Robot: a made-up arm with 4 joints.
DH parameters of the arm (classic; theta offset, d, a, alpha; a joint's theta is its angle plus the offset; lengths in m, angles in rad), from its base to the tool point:
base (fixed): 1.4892 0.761 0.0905 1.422
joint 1: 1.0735 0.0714 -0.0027 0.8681
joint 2: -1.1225 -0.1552 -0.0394 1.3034
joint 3: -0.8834 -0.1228 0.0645 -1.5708
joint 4: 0 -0.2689 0.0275 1.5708
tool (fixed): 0 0.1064 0 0
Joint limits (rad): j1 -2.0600..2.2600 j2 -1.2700..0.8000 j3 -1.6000..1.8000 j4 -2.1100..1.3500
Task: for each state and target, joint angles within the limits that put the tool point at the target. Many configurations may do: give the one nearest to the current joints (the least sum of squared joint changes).
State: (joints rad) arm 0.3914 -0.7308 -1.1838 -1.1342
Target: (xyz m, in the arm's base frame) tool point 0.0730 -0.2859 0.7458
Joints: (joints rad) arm 1.2035 -1.1753 -0.4675 -0.9674
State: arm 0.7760 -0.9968 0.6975 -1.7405
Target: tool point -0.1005 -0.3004 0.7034
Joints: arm 0.9087 -1.2700 0.4178 -1.0996
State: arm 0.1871 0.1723 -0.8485 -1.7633
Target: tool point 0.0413 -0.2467 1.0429
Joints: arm -0.2100 -0.0856 -0.0657 -1.9355
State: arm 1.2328 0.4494 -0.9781 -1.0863
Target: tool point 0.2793 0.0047 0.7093
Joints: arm 1.1201 0.2458 -1.5867 -1.1530
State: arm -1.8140 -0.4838 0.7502 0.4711
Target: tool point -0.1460 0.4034 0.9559
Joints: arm -2.0600 -1.1979 0.6479 -0.2868
